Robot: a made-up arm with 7 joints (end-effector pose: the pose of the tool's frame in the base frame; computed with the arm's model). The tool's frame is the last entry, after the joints.
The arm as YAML. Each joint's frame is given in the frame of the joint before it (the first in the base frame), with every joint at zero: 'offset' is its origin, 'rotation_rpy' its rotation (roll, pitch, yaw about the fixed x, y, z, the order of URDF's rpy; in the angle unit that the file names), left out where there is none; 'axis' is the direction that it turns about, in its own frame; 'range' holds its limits. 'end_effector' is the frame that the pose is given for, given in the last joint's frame.
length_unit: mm
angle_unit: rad
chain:
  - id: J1
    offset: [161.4, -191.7, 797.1]
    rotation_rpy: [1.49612, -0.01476, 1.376]
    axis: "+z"
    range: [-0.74, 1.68]
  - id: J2
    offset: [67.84, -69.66, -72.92]
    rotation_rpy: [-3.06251, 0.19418, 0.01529]
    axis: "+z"
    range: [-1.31, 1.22]
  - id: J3
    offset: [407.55, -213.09, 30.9]
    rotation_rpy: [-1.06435, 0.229, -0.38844]
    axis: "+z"
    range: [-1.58, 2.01]
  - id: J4
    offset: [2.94, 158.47, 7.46]
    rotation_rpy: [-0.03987, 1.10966, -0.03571]
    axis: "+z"
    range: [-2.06, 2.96]
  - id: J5
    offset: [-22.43, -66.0, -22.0]
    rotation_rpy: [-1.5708, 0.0, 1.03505]
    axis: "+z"
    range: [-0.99, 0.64]
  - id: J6
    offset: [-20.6, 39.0, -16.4]
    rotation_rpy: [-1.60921, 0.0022, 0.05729]
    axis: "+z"
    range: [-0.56, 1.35]
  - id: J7
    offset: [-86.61, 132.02, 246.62]
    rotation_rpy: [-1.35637, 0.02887, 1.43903]
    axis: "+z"
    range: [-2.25, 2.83]
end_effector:
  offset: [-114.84, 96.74, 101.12]
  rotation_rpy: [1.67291, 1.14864, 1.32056]
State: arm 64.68 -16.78 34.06 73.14 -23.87 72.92 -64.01
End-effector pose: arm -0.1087 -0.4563 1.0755 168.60 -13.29 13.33
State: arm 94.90 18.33 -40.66 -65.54 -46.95 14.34 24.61
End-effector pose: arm 0.3191 -0.1611 1.1619 4.37 -136.55 -10.64
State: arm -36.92 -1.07 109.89 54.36 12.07 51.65 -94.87
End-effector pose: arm 0.3501 0.4882 0.7518 -10.34 -48.30 -65.49
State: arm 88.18 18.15 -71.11 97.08 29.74 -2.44 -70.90
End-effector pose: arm 0.0200 -0.5372 1.5506 111.08 41.55 61.39
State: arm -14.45 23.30 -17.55 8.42 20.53 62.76 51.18
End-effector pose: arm -0.0216 -0.0489 0.6321 -80.96 -34.94 20.36
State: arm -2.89 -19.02 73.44 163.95 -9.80 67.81 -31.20
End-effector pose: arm 0.1744 -0.1745 1.1036 89.45 71.82 -98.10
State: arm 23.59 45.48 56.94 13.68 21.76 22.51 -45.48
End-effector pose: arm -0.0658 0.5566 0.8560 -0.30 -18.41 -30.87
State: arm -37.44 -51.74 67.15 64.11 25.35 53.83 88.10
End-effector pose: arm 0.0841 0.0554 1.4090 -64.42 115.07 12.60
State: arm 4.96 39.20 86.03 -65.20 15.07 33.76 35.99
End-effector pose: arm -0.3816 0.1545 0.7162 -136.51 -20.54 -14.18
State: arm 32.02 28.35 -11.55 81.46 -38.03 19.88 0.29
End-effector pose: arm 0.1987 -0.0061 1.0330 58.27 55.81 65.96
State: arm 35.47 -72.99 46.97 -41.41 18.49 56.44 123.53
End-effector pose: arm -0.4157 -0.2221 0.8350 -41.74 42.76 -35.28
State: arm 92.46 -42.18 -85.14 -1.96 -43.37 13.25 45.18
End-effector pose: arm 0.3698 -0.5851 1.1468 42.67 -162.96 -45.68
